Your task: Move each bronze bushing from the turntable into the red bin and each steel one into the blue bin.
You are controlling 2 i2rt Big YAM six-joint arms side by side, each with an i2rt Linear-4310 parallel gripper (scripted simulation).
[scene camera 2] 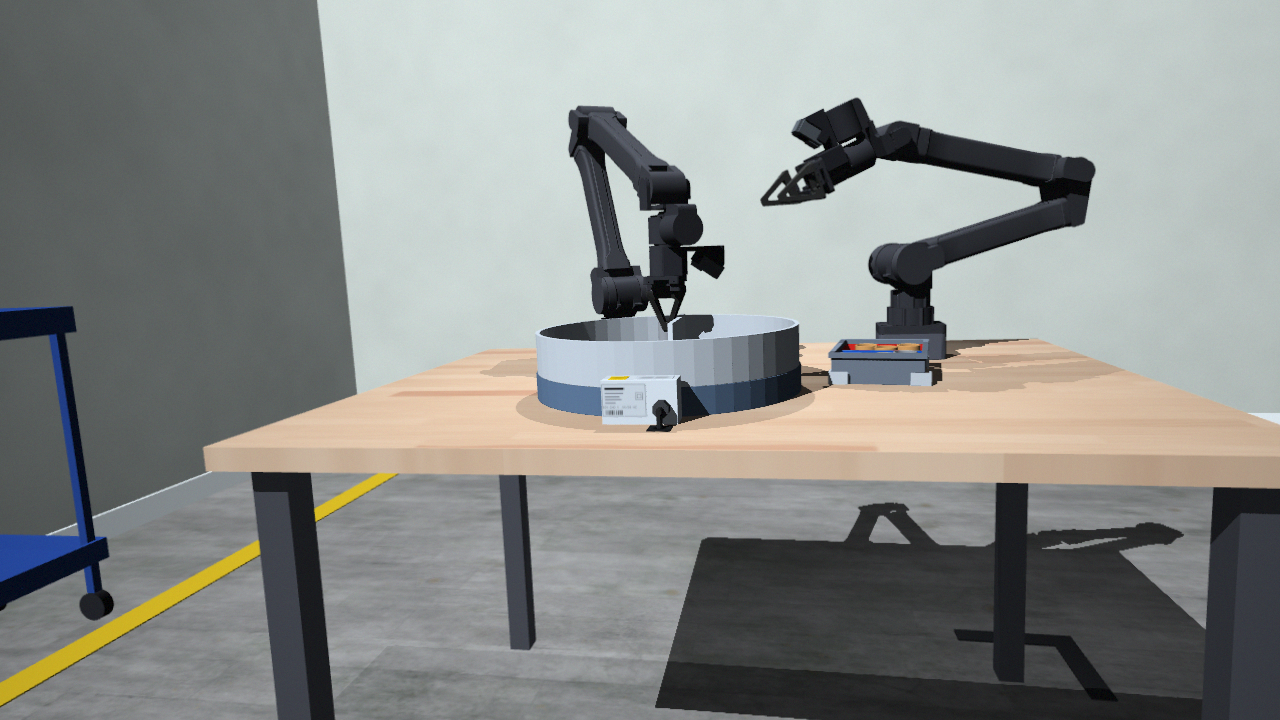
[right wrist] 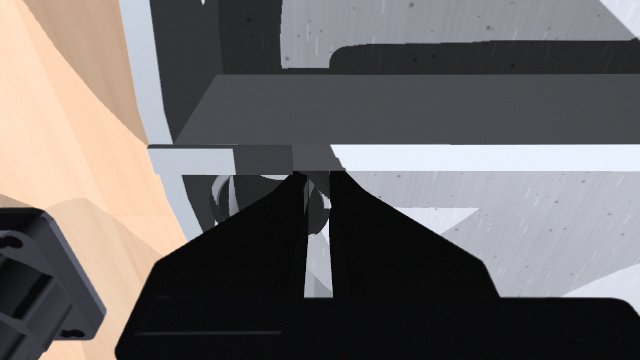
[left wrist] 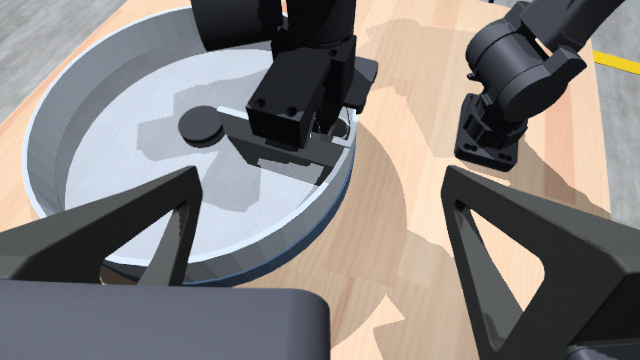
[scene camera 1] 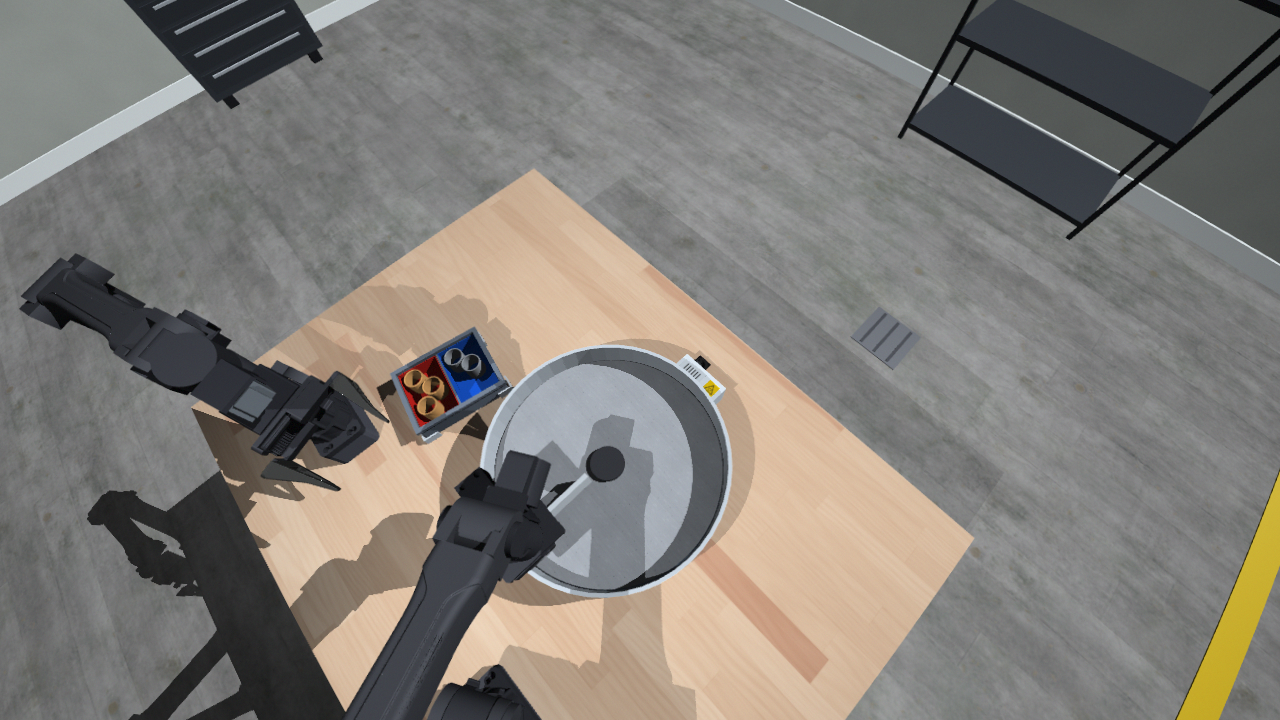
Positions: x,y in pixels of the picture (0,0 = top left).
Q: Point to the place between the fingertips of my right gripper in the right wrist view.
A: At 318,179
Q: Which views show the grey tray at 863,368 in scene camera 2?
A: Scene camera 2 and scene camera 1 only.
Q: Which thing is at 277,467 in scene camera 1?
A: My left gripper.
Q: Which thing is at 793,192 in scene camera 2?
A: My left gripper.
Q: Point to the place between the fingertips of my left gripper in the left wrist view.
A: At 321,179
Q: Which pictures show my right gripper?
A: Scene camera 2, the right wrist view, the left wrist view and scene camera 1: all of them.
